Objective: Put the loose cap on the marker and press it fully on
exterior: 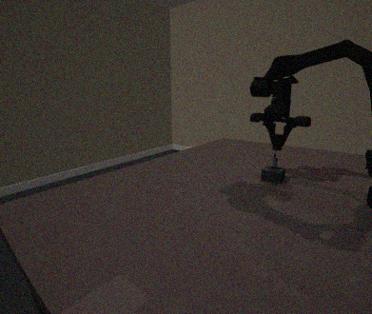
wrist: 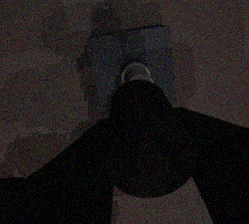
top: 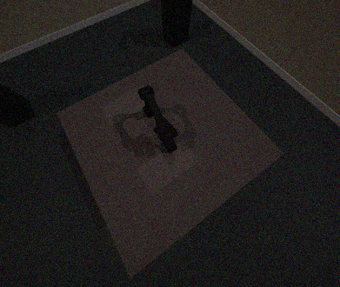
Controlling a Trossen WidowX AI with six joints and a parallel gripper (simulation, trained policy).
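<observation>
My gripper tip is 1 cm short of the holder block and 10 cm above it. From my gripper tip the other things lie so: marker cap 1 cm above.
</observation>
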